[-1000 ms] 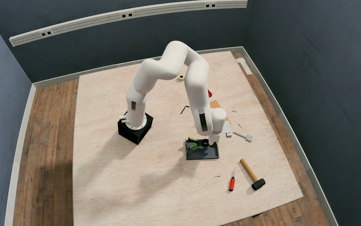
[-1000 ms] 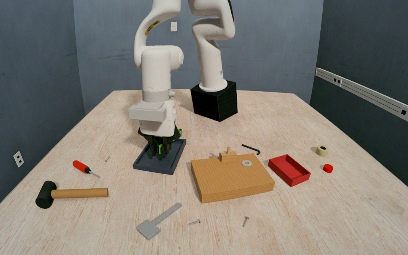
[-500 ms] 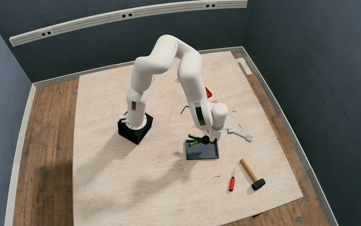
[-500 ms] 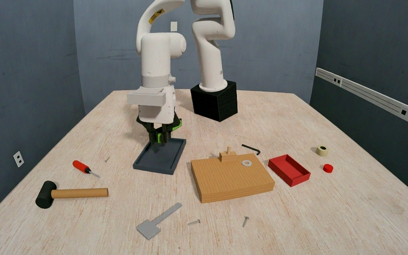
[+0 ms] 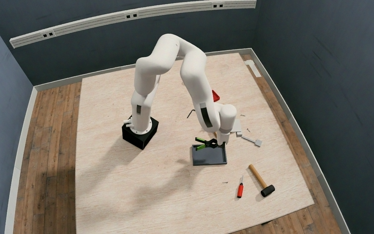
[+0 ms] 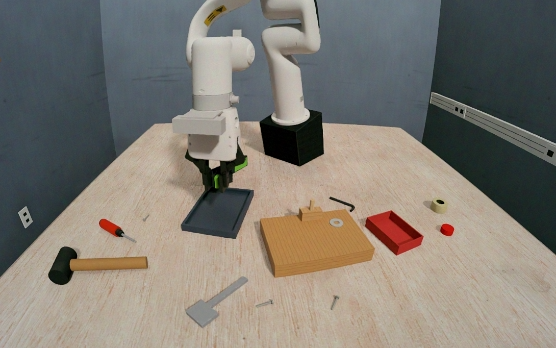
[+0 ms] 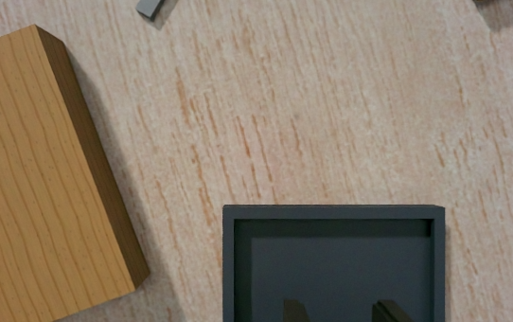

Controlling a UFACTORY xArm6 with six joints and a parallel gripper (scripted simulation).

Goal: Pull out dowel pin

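My hand is 25 cm to the right of the washer, 8 cm above it and 5 cm short of it. Round my hand: grey tray 11 cm below, 6 cm behind; then small wooden block 20 cm to the left, 7 cm below, 3 cm ahead; then dowel pin 20 cm to the left, 6 cm below, 3 cm ahead.
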